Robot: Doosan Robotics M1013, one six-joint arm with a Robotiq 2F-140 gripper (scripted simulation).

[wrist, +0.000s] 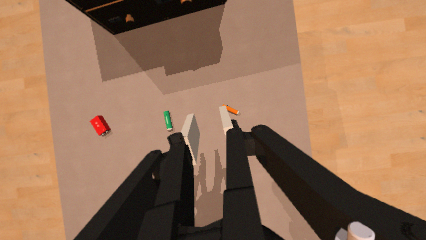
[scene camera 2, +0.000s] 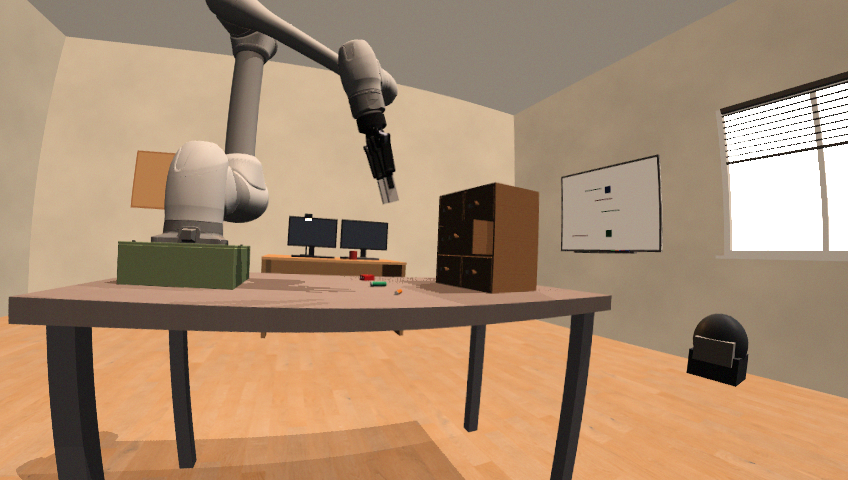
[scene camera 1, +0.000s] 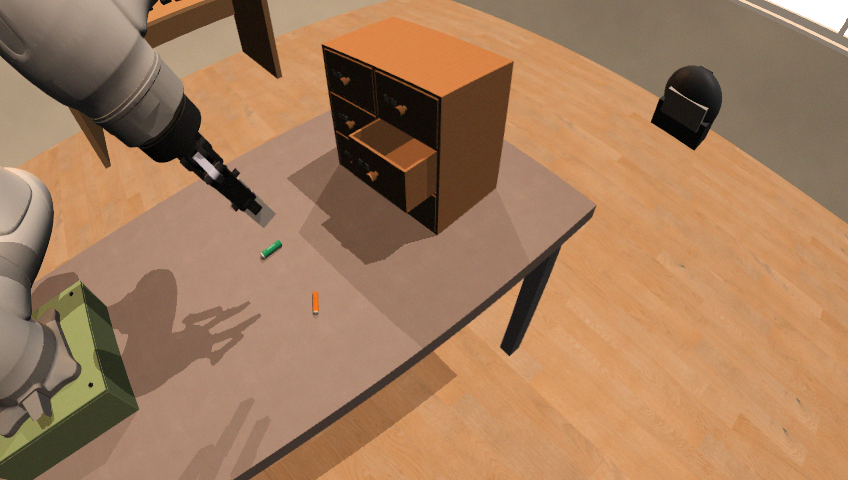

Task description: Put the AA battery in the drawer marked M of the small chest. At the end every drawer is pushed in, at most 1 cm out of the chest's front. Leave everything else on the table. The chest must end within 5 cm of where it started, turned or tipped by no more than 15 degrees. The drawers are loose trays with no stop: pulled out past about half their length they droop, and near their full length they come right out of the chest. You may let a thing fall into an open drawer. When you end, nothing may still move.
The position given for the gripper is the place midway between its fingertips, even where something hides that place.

Note:
In view: the gripper [scene camera 1: 261,212] and a drawer [scene camera 1: 406,187].
The drawer is seen too in scene camera 2 [scene camera 2: 473,236]. The gripper shows as well in the wrist view [wrist: 209,120] and in scene camera 2 [scene camera 2: 390,202].

